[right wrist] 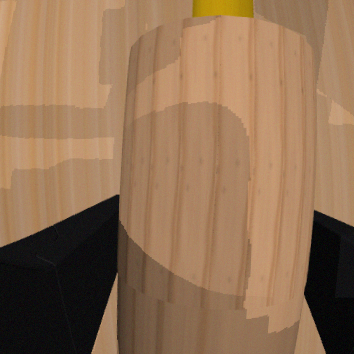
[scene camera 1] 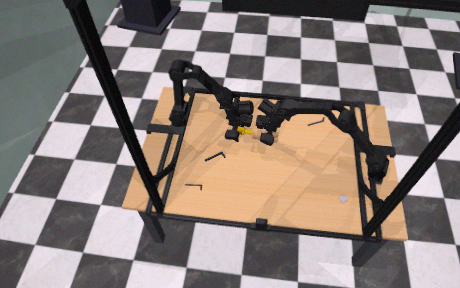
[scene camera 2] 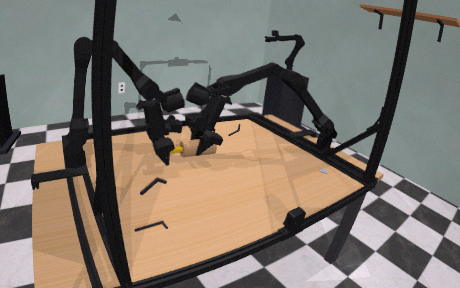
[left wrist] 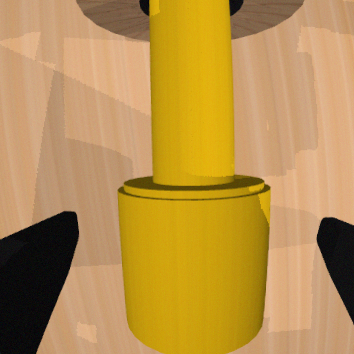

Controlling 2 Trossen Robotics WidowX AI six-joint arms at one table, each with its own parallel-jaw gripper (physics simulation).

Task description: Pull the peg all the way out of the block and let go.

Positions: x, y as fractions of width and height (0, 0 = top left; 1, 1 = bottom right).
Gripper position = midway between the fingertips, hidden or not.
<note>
In view: my left gripper (scene camera 2: 0.36, 0.55), my right gripper (scene camera 2: 0.42, 0.53), a round wooden block (right wrist: 0.61, 0.50) and a yellow peg (left wrist: 0.55, 0.67).
The round wooden block also shows in the left wrist view (left wrist: 0.38, 0.07). My left gripper shows as well in the left wrist view (left wrist: 0.57, 0.64). My right gripper also shows in the right wrist view (right wrist: 0.59, 0.60).
</note>
